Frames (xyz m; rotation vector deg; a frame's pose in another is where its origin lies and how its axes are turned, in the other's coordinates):
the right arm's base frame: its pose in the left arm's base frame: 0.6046 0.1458 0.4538 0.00 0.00 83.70
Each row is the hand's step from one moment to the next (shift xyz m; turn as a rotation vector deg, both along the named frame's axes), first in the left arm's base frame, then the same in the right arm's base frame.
Working: the left arm's base frame: its pose in the right arm's base frame: -0.2113 0.5849 -0.4538 0.00 0.00 -83.70

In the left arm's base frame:
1: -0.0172 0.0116 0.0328 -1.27 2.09 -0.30
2: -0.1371 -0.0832 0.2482 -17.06 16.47 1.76
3: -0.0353 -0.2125 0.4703 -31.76 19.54 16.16
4: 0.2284 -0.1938 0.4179 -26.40 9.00 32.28
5: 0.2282 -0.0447 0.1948 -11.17 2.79 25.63
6: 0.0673 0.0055 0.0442 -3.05 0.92 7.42
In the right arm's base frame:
1: 0.0096 0.0184 0.0328 1.94 1.49 -0.30
2: -0.0977 0.1271 0.2482 14.50 18.76 1.76
3: -0.2151 0.0118 0.4703 15.94 33.71 16.16
4: -0.1676 -0.2483 0.4179 6.05 27.23 32.28
5: -0.0194 -0.2317 0.1948 1.55 11.41 25.63
6: 0.0129 -0.0663 0.0442 0.58 3.13 7.42

